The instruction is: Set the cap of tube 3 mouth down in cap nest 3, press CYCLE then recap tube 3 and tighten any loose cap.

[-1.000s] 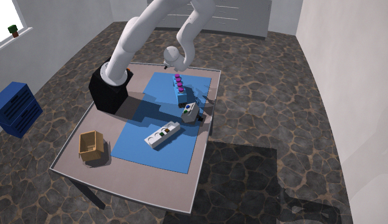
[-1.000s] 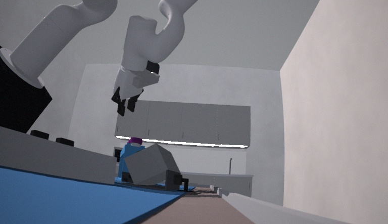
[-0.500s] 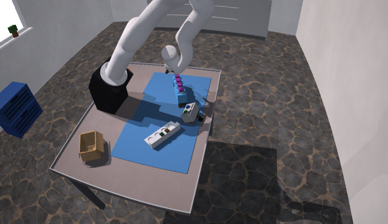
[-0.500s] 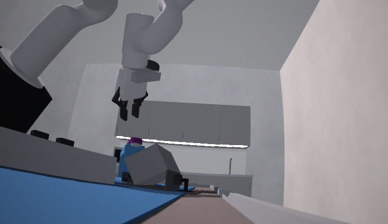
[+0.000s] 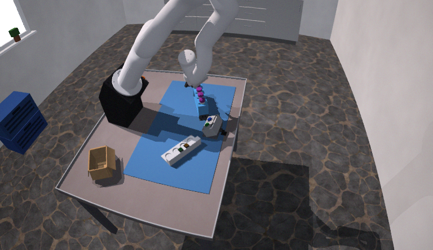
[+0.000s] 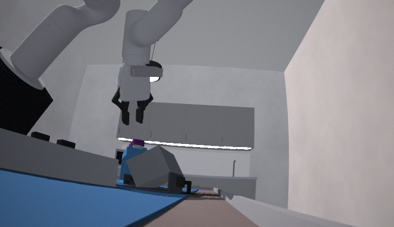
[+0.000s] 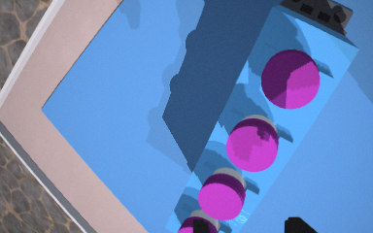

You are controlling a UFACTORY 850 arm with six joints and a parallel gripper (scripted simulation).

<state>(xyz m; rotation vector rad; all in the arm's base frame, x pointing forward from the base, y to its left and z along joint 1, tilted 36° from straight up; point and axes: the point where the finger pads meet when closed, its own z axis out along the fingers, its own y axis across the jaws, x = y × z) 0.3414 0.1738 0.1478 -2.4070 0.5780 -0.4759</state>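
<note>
Right now the magenta cap is 2 cm ahead of my hand and 9 cm below it. From my hand the other things lie so: grey key housing (13 cm ahead, 16 cm to the right, 15 cm below); blue key (12 cm ahead, 14 cm to the right, 13 cm below); green key (11 cm ahead, 19 cm to the right, 13 cm below).
</note>
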